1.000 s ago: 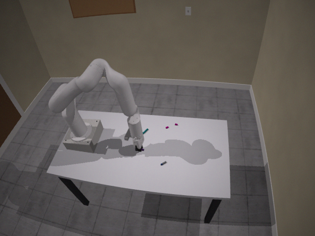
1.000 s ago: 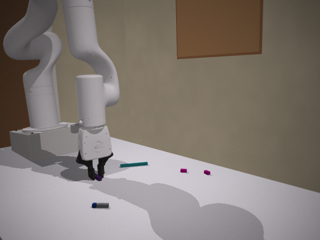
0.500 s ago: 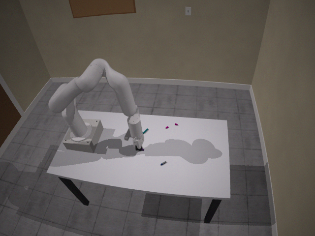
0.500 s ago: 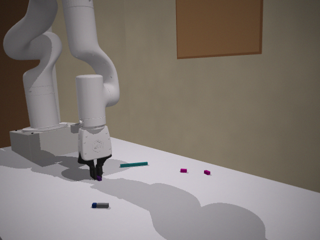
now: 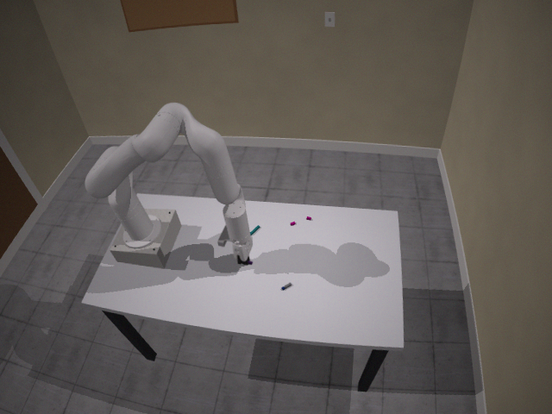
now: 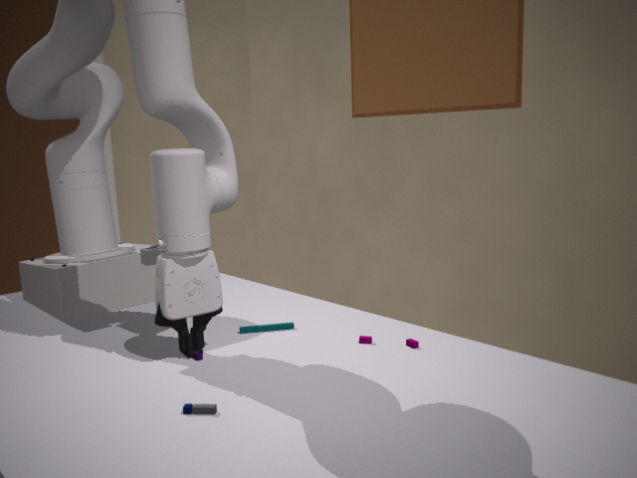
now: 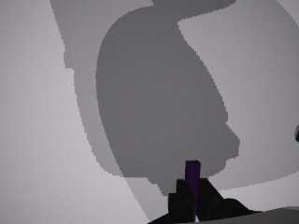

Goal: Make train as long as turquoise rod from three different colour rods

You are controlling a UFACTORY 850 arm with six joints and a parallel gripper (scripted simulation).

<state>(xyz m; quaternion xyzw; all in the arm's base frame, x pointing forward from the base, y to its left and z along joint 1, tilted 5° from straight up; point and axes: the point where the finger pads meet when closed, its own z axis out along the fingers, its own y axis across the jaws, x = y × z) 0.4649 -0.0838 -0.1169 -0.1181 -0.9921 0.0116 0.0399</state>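
Right now my hand is 18 cm short of the grey rod, 12 cm to the left of it and 2 cm above it. The rest, counted from my hand: blue rod 17 cm ahead, 13 cm to the right, 2 cm below; purple rod 2 cm below; turquoise rod 16 cm to the left, 2 cm below, 1 cm ahead.
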